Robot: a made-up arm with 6 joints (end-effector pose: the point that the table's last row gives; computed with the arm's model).
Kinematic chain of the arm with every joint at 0, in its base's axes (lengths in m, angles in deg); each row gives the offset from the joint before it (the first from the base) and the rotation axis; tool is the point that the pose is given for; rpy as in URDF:
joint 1: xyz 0 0 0.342 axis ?
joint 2: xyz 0 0 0 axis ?
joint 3: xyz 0.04 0 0.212 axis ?
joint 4: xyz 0.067 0 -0.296 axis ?
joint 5: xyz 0 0 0 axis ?
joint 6: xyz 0.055 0 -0.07 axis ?
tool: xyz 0 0 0 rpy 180 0 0
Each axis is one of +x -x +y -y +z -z.
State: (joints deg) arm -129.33 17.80 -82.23 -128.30 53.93 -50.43
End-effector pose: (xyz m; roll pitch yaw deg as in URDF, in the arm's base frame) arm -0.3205 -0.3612 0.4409 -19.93 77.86 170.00
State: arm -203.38 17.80 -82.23 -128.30 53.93 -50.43
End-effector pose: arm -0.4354 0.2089 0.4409 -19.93 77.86 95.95
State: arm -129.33 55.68 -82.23 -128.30 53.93 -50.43
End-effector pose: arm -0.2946 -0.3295 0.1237 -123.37 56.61 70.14
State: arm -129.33 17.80 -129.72 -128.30 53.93 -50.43
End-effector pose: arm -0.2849 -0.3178 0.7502 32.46 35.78 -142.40
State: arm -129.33 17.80 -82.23 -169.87 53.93 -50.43
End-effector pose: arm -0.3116 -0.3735 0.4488 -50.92 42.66 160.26
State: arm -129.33 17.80 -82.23 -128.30 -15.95 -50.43
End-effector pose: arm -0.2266 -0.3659 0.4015 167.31 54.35 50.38
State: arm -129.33 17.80 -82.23 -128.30 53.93 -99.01
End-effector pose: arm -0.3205 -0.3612 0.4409 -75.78 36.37 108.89
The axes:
joint 1: +z
joint 2: +y
joint 3: +y
joint 4: -z
joint 5: +y
joint 6: -z

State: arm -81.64 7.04 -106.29 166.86 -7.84 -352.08
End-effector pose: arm 0.0464 -0.4158 0.6096 -72.27 84.70 -155.76
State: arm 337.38 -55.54 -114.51 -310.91 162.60 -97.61
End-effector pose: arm -0.0971 0.1006 0.7402 168.27 -6.01 123.55
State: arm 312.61 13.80 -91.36 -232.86 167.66 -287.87
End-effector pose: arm 0.2749 -0.2180 0.5927 -65.65 35.33 46.86
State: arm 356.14 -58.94 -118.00 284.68 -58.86 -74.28
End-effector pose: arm -0.2287 0.1011 0.7751 -56.64 16.22 19.42
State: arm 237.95 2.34 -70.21 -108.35 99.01 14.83
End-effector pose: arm -0.2735 -0.2977 0.5091 69.61 5.19 -125.68
